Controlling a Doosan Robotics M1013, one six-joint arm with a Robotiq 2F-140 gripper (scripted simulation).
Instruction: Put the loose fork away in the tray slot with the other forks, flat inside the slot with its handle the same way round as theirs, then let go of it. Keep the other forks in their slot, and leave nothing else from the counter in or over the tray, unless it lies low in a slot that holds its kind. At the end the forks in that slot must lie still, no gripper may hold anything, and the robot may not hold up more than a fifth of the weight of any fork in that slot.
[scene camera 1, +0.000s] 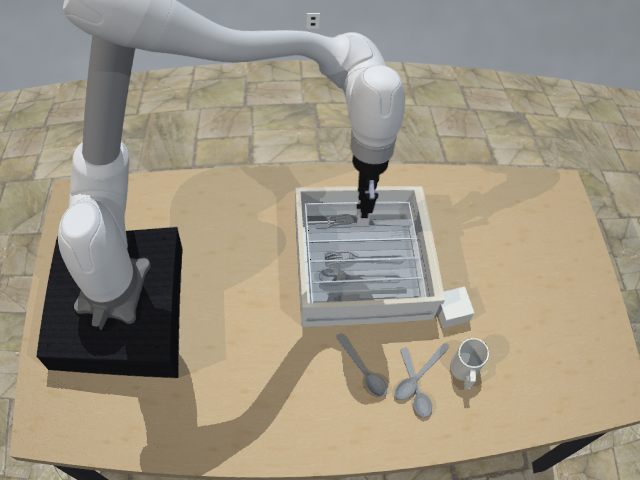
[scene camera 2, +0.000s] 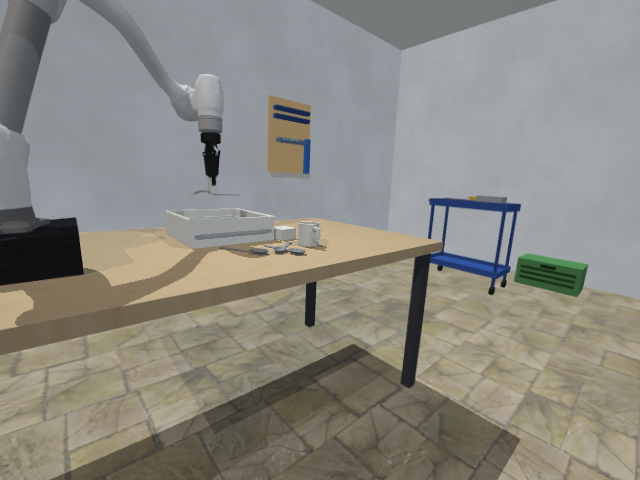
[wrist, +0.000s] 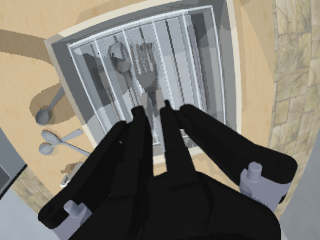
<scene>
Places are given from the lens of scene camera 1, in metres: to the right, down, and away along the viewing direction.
my gripper (scene camera 1: 362, 221): 0.10, -0.04, 1.42
white mug (scene camera 1: 467, 362): 0.36, 0.30, 1.40
</scene>
